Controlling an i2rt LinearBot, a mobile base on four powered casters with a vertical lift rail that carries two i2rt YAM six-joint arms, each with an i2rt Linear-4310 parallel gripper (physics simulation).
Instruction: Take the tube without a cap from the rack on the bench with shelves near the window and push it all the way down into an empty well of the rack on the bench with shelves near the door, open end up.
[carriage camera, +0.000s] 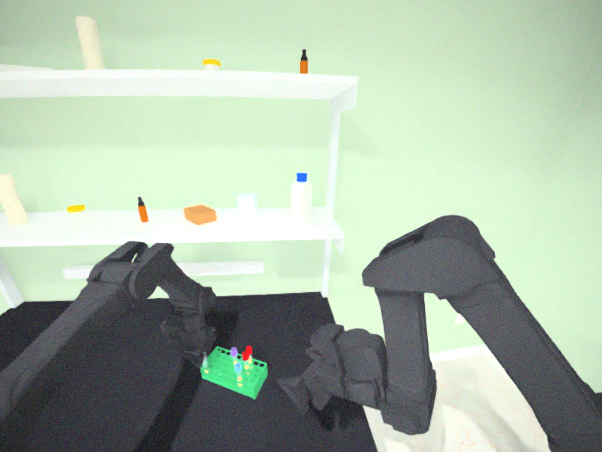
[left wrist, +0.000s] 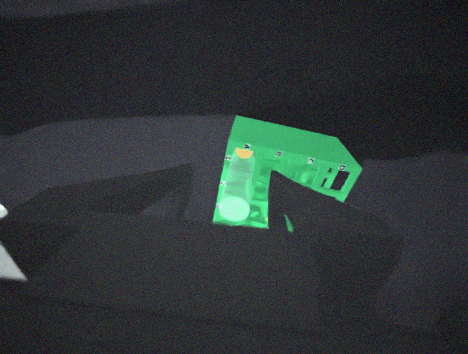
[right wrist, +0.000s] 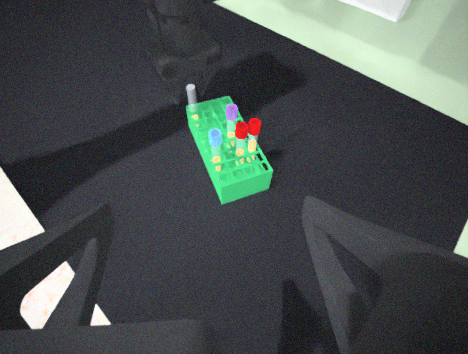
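A green rack (carriage camera: 220, 381) (left wrist: 290, 132) (right wrist: 245, 187) stands on the black bench top. A clear tube without a cap (carriage camera: 205, 363) (left wrist: 239, 180) (right wrist: 192, 97) stands upright in its corner well, open end up. My left gripper (carriage camera: 200, 356) (left wrist: 230, 176) (right wrist: 189, 98) is partly open at this tube, its fingertips on either side and apart from it in the left wrist view; its fingers are dark and partly hidden elsewhere. My right gripper (carriage camera: 292, 397) (right wrist: 210, 209) is open and empty, right of the rack in the carriage view.
The rack also holds a purple-capped tube (carriage camera: 234, 352) (right wrist: 231, 118), a blue-capped tube (carriage camera: 238, 369) (right wrist: 215, 137) and two red-capped tubes. Behind the bench top, a white shelf (carriage camera: 165, 235) bears a white bottle (carriage camera: 301, 202), a brown block (carriage camera: 200, 214) and a dropper bottle (carriage camera: 143, 212).
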